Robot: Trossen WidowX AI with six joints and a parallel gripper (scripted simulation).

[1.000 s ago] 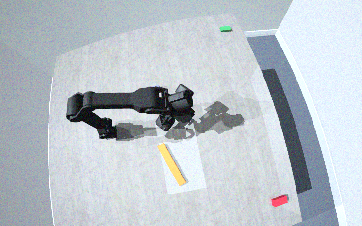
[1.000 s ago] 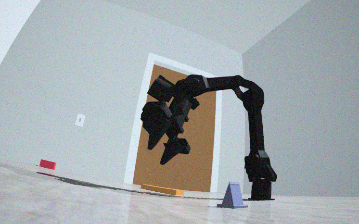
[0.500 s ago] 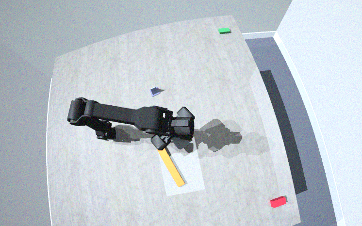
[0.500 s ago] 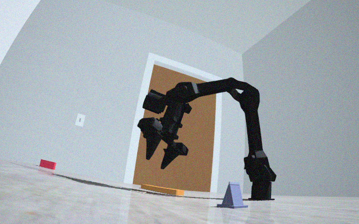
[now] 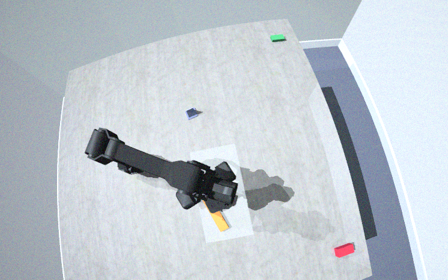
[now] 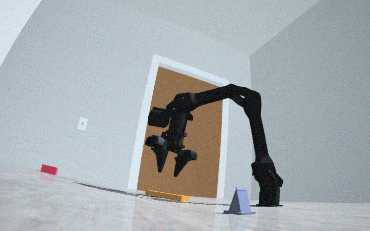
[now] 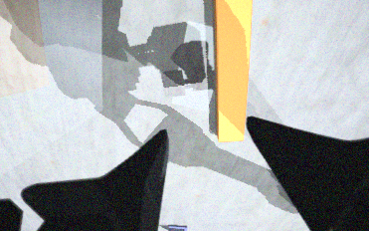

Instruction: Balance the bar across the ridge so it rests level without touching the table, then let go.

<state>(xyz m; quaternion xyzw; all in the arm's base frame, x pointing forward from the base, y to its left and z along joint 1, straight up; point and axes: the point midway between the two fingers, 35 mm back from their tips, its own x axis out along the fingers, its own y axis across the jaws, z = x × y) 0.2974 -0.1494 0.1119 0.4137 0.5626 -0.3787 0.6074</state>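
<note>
My gripper tip is now 70 mm above the orange bar, 60 mm to the left of it and 20 mm past it. From my gripper tip the other things lie so: green block: 650 mm to the left, 440 mm ahead, 70 mm below; red block: 440 mm ahead, 350 mm to the right, 60 mm below.
</note>
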